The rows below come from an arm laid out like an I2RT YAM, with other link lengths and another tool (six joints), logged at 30 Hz.
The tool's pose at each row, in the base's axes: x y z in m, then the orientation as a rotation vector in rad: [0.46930 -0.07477 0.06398 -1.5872 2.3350 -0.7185]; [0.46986 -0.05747 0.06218 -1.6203 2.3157 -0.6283]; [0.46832 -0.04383 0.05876 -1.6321 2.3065 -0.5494]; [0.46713 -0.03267 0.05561 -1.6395 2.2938 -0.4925]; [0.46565 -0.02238 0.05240 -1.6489 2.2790 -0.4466]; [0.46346 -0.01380 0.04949 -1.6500 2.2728 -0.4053]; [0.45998 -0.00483 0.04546 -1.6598 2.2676 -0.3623]
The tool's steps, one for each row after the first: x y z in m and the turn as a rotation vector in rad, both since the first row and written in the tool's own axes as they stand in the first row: [-0.01625 0.00556 -0.00283 -0.0395 -0.0539 -0.0141]; [-0.02845 0.01257 -0.00424 -0.0740 -0.0987 -0.0141]; [-0.03850 0.01843 -0.00506 -0.0961 -0.1347 -0.0148]; [-0.04764 0.02429 -0.00573 -0.1132 -0.1655 -0.0189]; [-0.05491 0.03007 -0.00651 -0.1304 -0.1900 -0.0163]; [-0.06213 0.03759 -0.00702 -0.1524 -0.2118 -0.0194]
